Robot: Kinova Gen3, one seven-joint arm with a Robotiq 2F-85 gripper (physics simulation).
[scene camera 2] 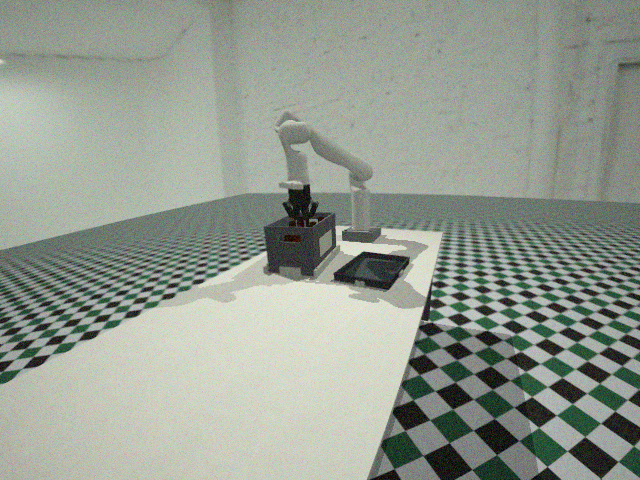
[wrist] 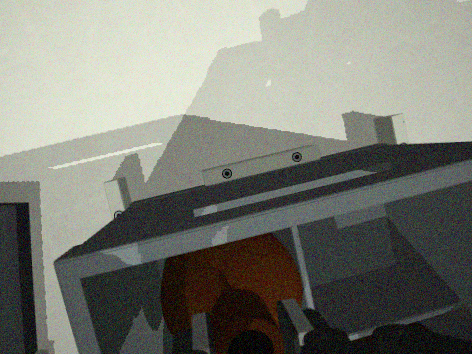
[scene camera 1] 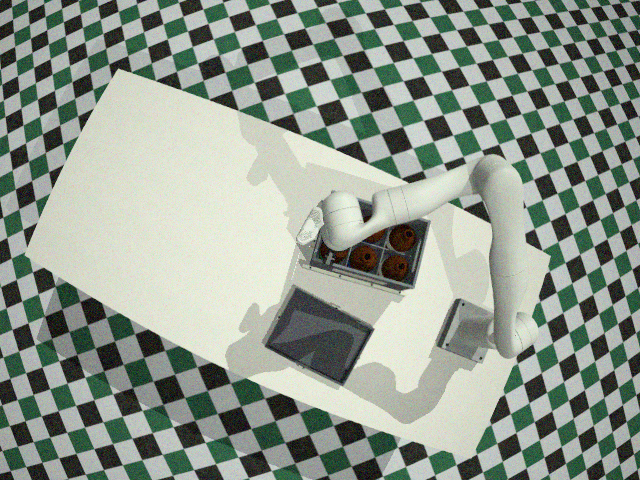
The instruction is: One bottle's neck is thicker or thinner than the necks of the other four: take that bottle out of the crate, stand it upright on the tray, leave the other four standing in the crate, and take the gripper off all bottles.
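Frame: origin at the arm's base, x ahead, y left, z up, level; metres.
Seen in the pictures: gripper, between the fingertips: [wrist: 246,330]; arm's base, origin of its link: [scene camera 2: 361,229] [scene camera 1: 471,330].
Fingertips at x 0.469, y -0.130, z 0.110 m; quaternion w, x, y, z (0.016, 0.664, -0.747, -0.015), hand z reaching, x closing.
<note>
Offsets run from my fingertips to a thing's top centre. "pt": to the spot under its first point.
A dark grey crate @(dx -0.091, dy -0.035, dz +0.020 m) [scene camera 1: 424,257] [scene camera 2: 294,250] [wrist: 256,225] holds several brown bottles. Three stand in plain view from above: one @(dx -0.182, dy -0.076, dz +0.008 m) [scene camera 1: 402,237], one @(dx -0.087, dy +0.010, dz +0.008 m) [scene camera 1: 364,257] and one @(dx -0.180, dy +0.012, dz +0.008 m) [scene camera 1: 395,267]. Two more are partly hidden under my arm: one @(dx -0.091, dy -0.078, dz +0.008 m) [scene camera 1: 376,236] and one @(dx -0.004, dy +0.002, dz +0.009 m) [scene camera 1: 337,254]. My gripper [scene camera 2: 300,216] [wrist: 246,330] reaches down into the crate's end cell. Its fingers are shut on the neck of the brown bottle @(pt dx +0.015, dy -0.008, dz -0.031 m) [wrist: 248,267] there, which is still inside its cell. The dark tray @(pt dx -0.027, dy +0.242, dz -0.150 m) [scene camera 1: 318,335] [scene camera 2: 371,270] lies empty beside the crate.
The robot's base [scene camera 1: 466,330] [scene camera 2: 361,233] stands on the table past the crate and tray. The cell next to the held bottle looks empty in the wrist view. The table's edge runs close behind the tray.
</note>
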